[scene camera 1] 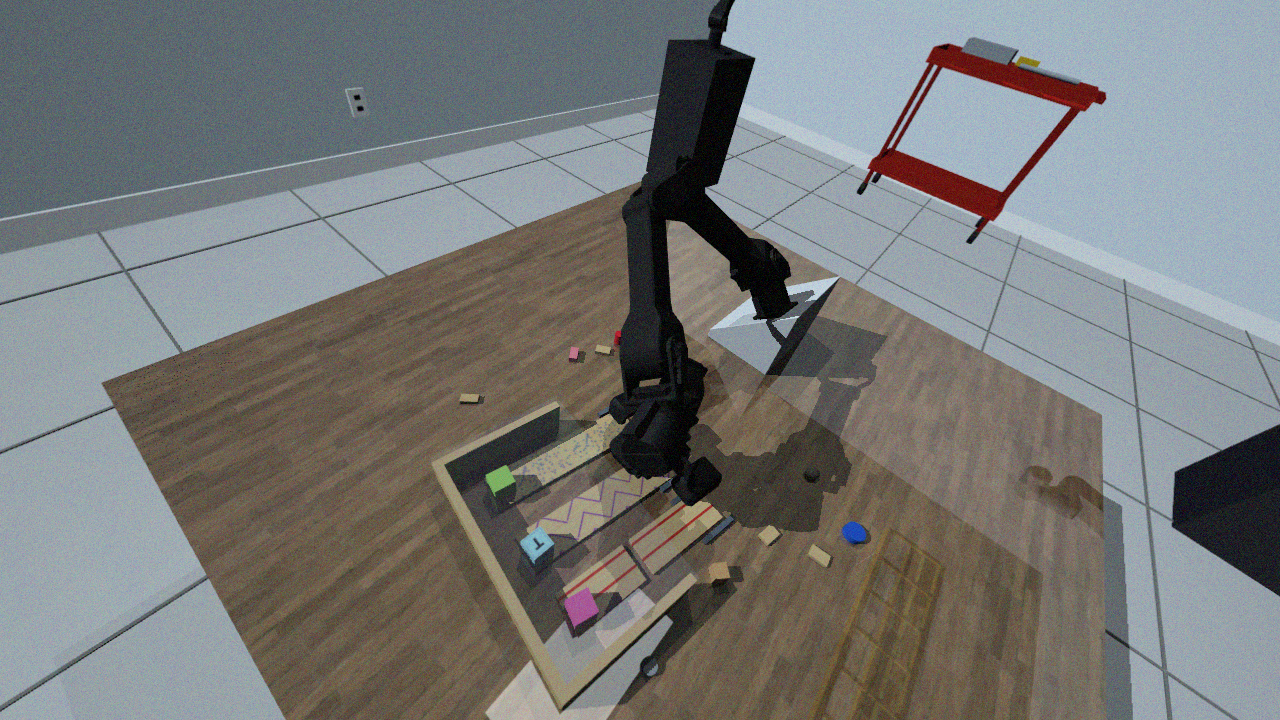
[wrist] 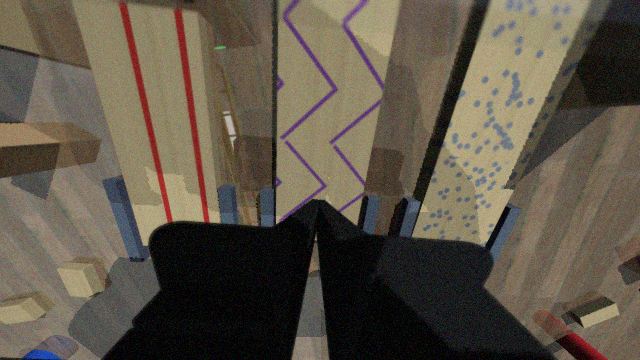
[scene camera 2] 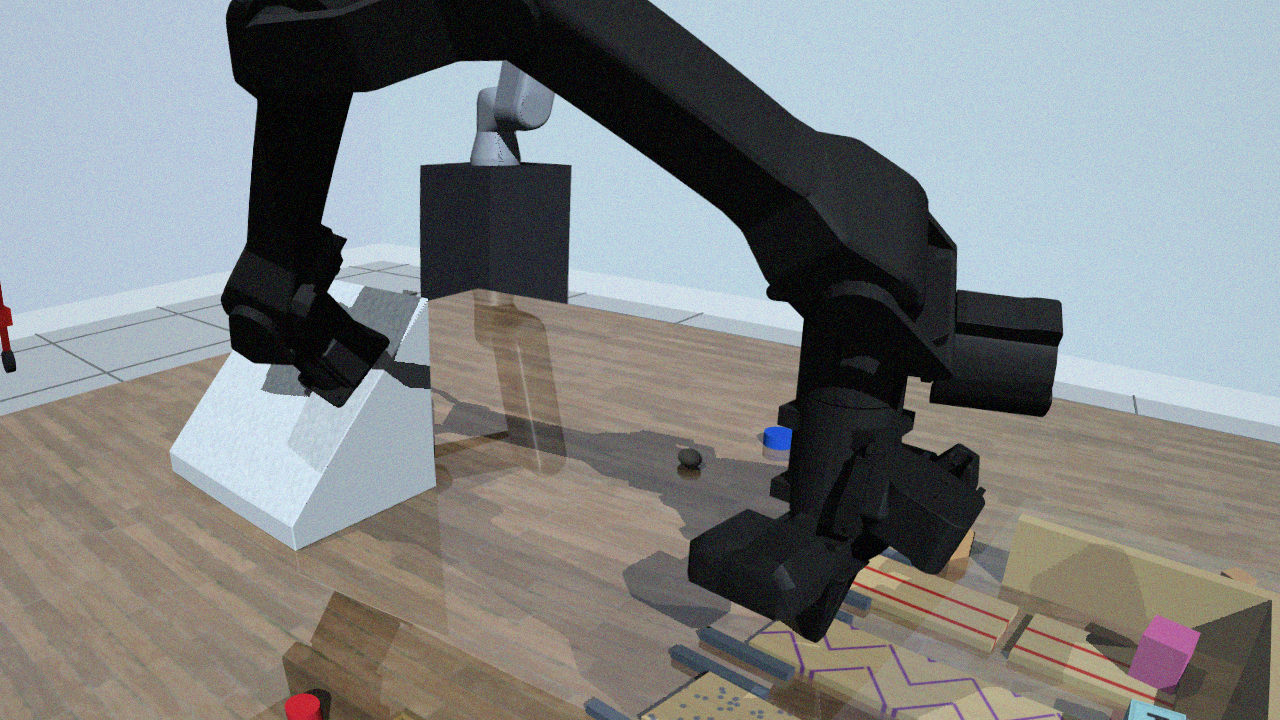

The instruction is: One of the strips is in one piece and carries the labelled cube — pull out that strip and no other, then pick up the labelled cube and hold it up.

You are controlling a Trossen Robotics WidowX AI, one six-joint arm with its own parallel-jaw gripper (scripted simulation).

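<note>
You can see the gripper (scene camera 2: 812, 637), and it's there in scene camera 1 as well, the gripper (scene camera 1: 651, 470), plus the wrist view has the gripper (wrist: 317, 206). There's also a blue-grey bar (wrist: 115, 188).
</note>
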